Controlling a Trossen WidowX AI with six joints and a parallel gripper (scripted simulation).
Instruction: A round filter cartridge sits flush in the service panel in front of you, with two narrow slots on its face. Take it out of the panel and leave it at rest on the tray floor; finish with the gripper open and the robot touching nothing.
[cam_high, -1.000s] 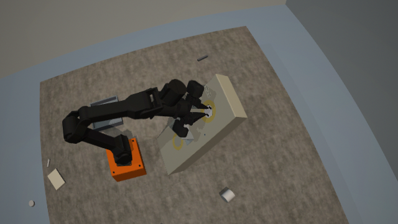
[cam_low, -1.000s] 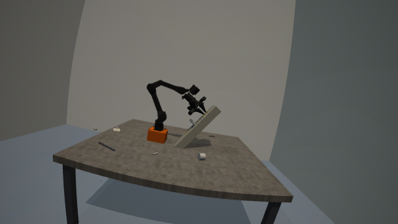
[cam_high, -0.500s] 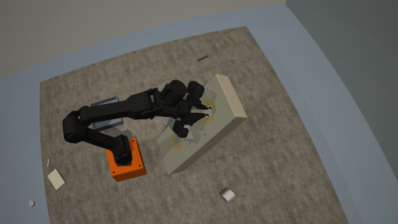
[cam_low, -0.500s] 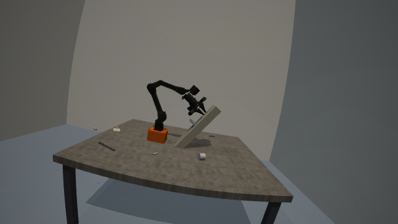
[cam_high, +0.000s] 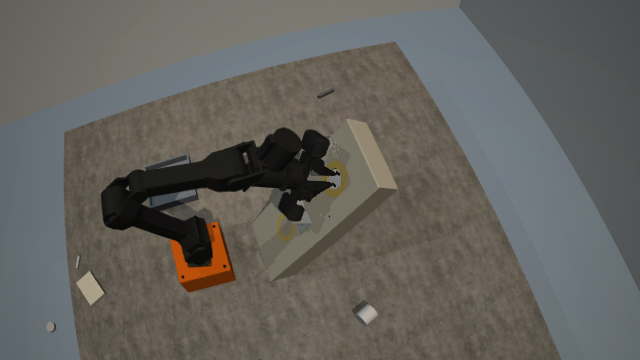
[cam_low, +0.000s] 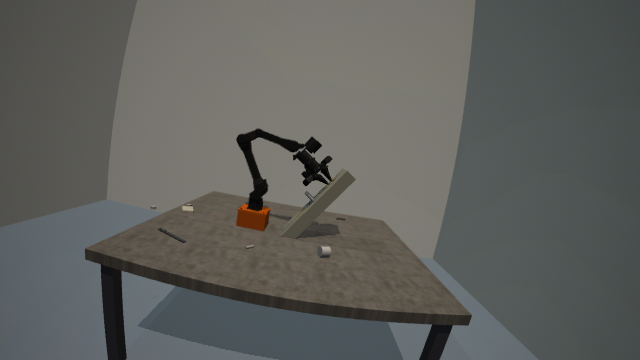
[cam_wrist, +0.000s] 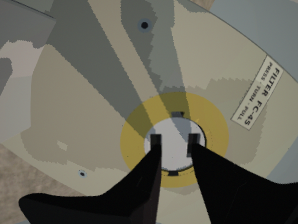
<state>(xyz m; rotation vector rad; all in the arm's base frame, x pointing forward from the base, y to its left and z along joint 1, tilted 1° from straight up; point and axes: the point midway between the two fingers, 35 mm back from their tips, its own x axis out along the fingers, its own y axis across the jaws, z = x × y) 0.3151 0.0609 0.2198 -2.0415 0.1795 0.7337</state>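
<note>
Right now my gripper tip is 20 mm short of the white round filter cartridge and 10 mm above it. Round my gripper tip: grey bracket: 80 mm behind, 20 mm to the right, 100 mm below; then dark bar: 60 mm ahead, 480 mm to the left, 280 mm below; then grey-blue square tray: 450 mm behind, 200 mm to the left, 270 mm below.
</note>
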